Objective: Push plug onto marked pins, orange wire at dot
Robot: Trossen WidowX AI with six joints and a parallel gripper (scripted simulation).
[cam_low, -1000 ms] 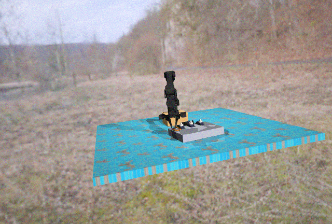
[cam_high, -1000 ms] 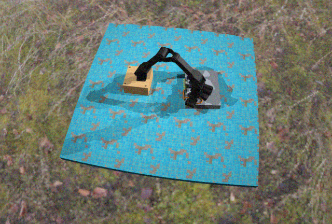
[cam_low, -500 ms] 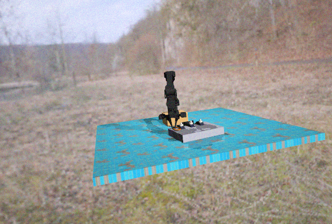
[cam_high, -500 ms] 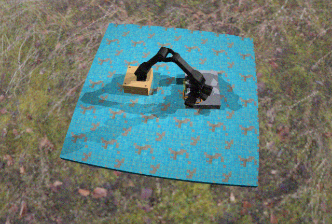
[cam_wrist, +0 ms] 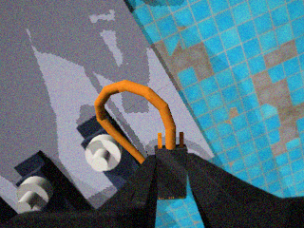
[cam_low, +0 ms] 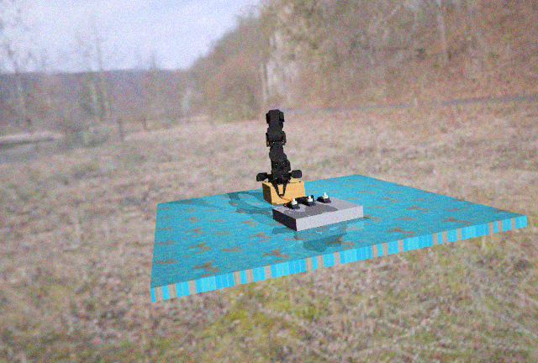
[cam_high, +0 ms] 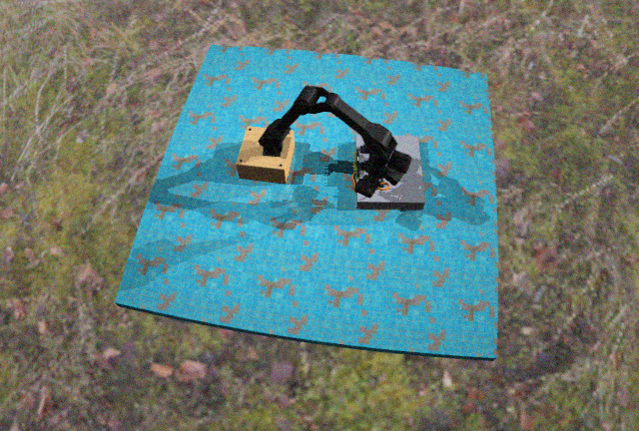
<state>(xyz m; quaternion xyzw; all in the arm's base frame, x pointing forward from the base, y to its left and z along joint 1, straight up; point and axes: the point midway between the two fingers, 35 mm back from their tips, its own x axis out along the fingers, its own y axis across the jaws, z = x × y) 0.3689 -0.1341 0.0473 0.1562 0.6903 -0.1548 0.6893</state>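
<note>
The white band is 60 mm behind my gripper tip, 140 mm to the left of it and 30 mm below it. Round my gripper tip: grey holder: 100 mm ahead, 130 mm to the left, 80 mm below.
</note>
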